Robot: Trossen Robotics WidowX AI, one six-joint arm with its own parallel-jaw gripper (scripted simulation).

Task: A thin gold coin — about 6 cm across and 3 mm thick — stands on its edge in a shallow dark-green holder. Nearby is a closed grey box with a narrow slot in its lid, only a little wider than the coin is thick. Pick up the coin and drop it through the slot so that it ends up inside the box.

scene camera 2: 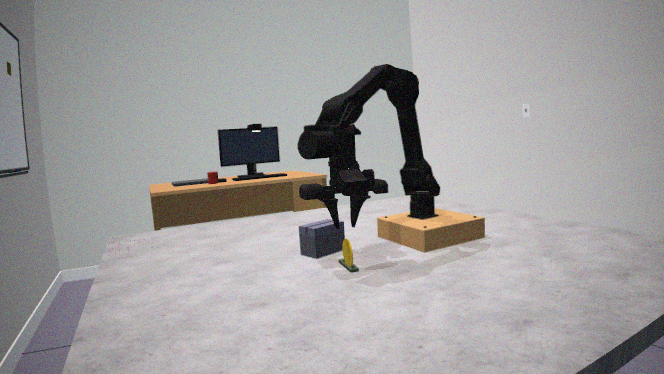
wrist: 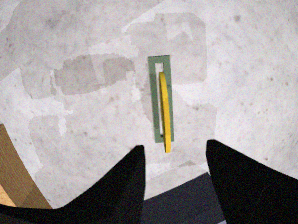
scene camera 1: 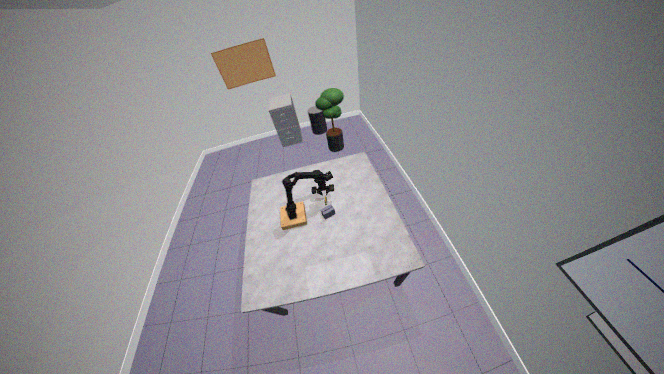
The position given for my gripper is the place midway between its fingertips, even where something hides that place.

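Observation:
My gripper (scene camera 2: 345, 227), also (wrist: 175, 150).

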